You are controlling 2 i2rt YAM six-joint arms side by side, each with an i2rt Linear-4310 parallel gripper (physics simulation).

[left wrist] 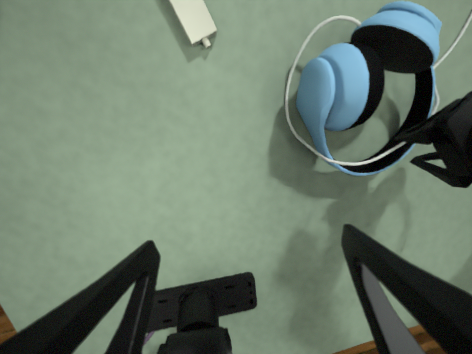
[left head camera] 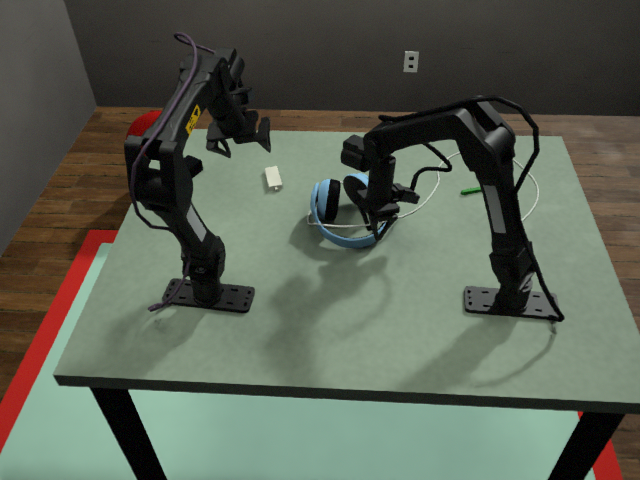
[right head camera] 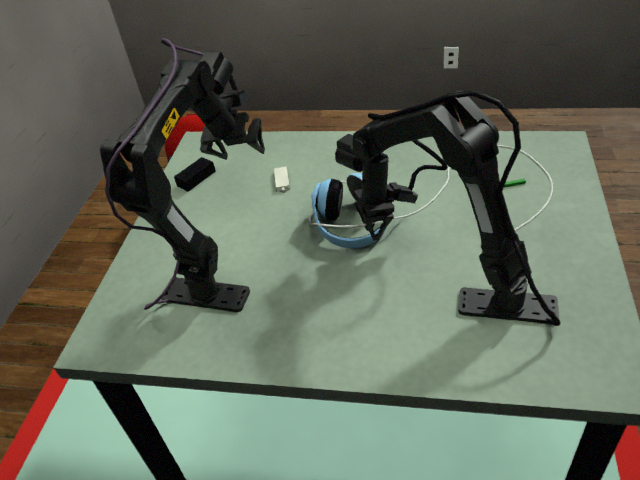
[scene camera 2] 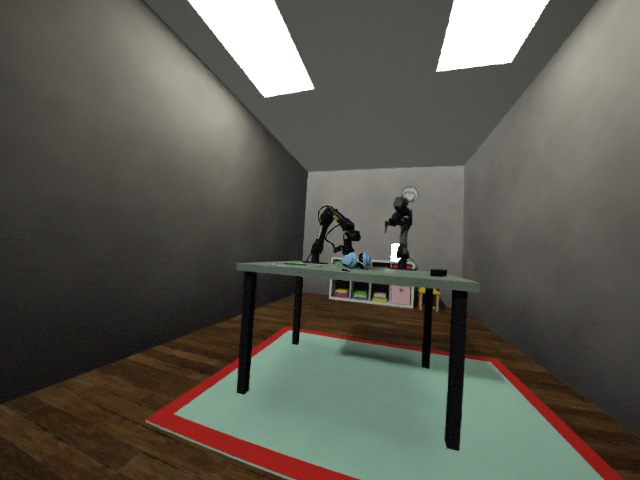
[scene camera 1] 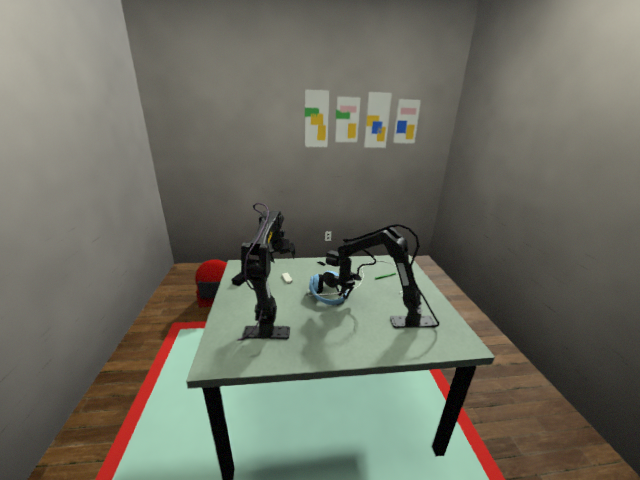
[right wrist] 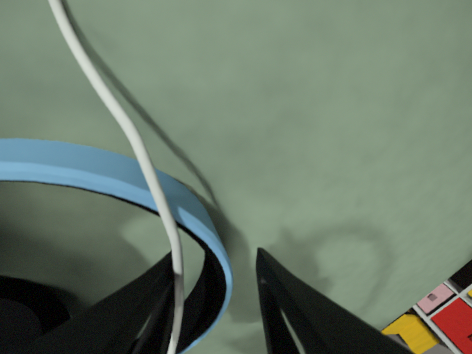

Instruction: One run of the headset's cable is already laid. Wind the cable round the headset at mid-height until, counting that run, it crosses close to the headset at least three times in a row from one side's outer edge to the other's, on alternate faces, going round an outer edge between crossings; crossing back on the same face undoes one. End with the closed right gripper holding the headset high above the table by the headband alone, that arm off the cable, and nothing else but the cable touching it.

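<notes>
The blue headset lies mid-table, headband toward the robot, black pads facing inward. The white cable loops outside the left earcup, crosses over the headband and passes in front of one right finger in the right wrist view. Its long part curves away to the right; its path under the headset is hidden. My right gripper is part open, low at the headband's right side, its fingertips apart. My left gripper is wide open and empty, above the table at the back left.
A small white box lies left of the headset. A black box lies near the table's left edge. A green stick lies within the cable's right curve. A small dark item lies near the back edge.
</notes>
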